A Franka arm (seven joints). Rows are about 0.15 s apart.
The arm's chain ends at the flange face. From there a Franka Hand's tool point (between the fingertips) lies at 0.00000 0.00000 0.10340 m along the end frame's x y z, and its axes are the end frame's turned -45 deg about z.
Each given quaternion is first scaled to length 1.
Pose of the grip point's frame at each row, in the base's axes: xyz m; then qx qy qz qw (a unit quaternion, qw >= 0):
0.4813 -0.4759 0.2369 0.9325 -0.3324 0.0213 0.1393
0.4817 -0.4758 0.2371 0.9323 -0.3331 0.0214 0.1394
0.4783 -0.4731 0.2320 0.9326 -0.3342 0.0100 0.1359
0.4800 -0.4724 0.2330 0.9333 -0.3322 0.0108 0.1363
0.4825 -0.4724 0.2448 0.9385 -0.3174 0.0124 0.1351
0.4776 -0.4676 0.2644 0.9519 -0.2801 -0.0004 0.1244
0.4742 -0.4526 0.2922 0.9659 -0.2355 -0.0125 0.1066
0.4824 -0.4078 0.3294 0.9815 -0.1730 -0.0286 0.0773
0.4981 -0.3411 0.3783 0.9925 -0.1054 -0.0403 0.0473
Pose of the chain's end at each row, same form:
0.4868 -0.4476 0.3362 0.7343 -0.6640 0.0730 0.1206
0.4872 -0.4475 0.3364 0.7339 -0.6645 0.0731 0.1206
0.4858 -0.4462 0.3316 0.7337 -0.6657 0.0612 0.1217
0.4873 -0.4454 0.3325 0.7351 -0.6640 0.0621 0.1218
0.4890 -0.4454 0.3444 0.7456 -0.6524 0.0632 0.1201
0.4849 -0.4431 0.3646 0.7722 -0.6230 0.0472 0.1151
0.4819 -0.4319 0.3932 0.8023 -0.5872 0.0292 0.1033
0.4910 -0.3931 0.4314 0.8406 -0.5354 0.0032 0.0824
0.5074 -0.3323 0.4809 0.8766 -0.4772 -0.0191 0.0591

